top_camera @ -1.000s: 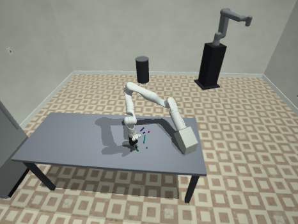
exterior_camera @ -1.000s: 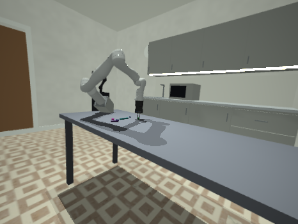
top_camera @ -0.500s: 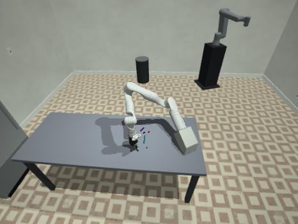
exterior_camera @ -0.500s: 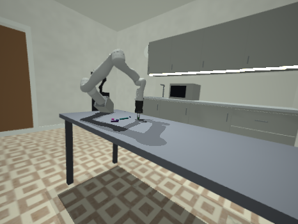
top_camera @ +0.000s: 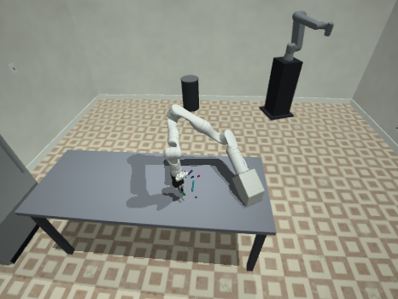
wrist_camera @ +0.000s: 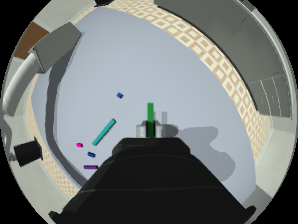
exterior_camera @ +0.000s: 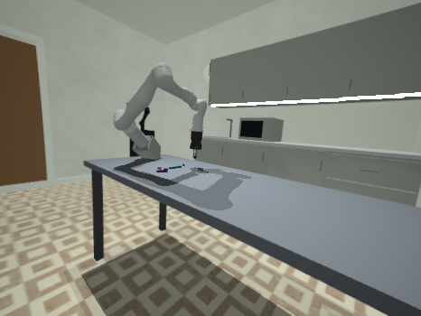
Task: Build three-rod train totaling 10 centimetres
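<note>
The purple rod is 11 cm behind my hand, 22 cm to the right of it and 8 cm below it. Also, from my hand: magenta rod 16 cm behind, 17 cm to the right, 8 cm below; then turquoise rod 10 cm behind, 8 cm to the right, 8 cm below; then green rod 1 cm below.
</note>
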